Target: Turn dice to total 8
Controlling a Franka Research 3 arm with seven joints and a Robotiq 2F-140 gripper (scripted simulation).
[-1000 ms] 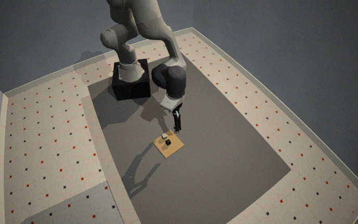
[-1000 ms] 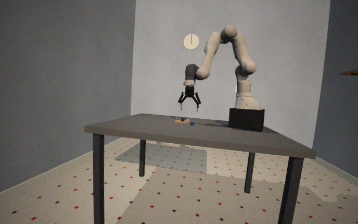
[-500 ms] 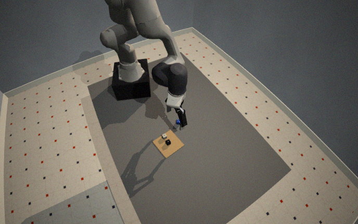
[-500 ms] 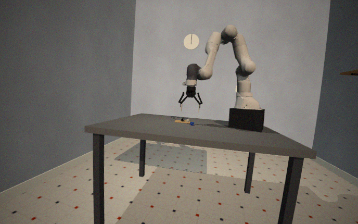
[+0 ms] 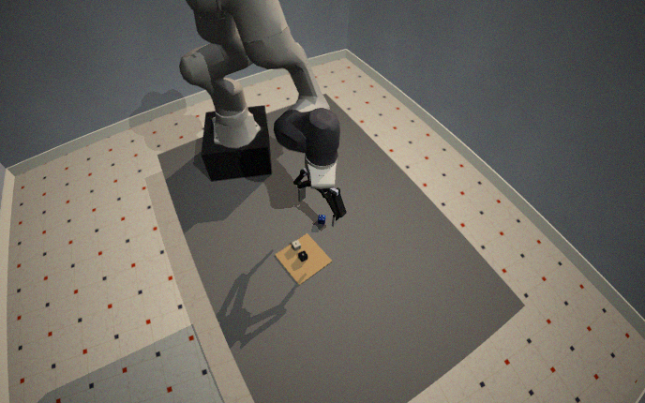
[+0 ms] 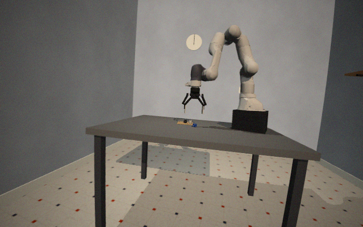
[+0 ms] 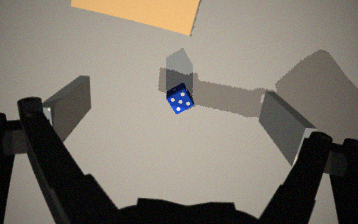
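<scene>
Now: hand 100 mm above the blue die, 20 mm to the right of it and 20 mm past it. Also, from my hand: black die (100 mm to the right, 100 mm below, 90 mm ahead); then white die (100 mm to the right, 100 mm below, 40 mm ahead); then tan mat (110 mm below, 100 mm to the right, 90 mm ahead).
</scene>
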